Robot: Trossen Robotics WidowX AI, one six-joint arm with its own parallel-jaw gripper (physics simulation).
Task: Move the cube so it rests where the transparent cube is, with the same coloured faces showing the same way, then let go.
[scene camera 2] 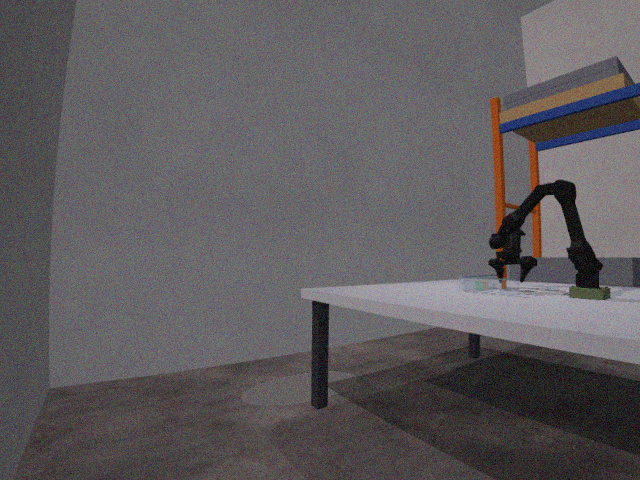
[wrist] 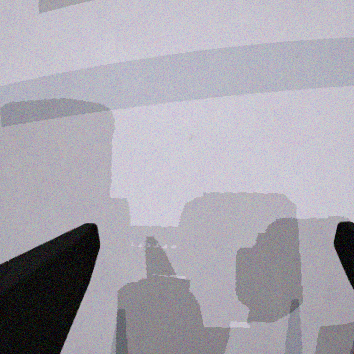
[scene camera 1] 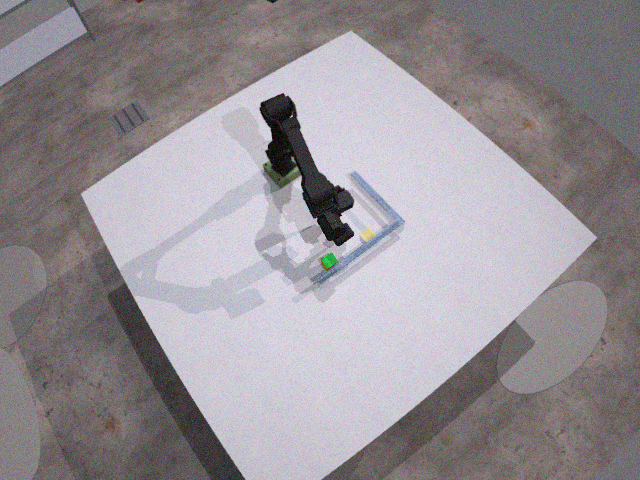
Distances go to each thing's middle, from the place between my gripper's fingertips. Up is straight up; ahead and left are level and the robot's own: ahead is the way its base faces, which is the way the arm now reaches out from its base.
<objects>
The L-shaped rail (scene camera 1: 397, 224) lies 20 mm ahead of my hand and 10 mm below it.
</objects>
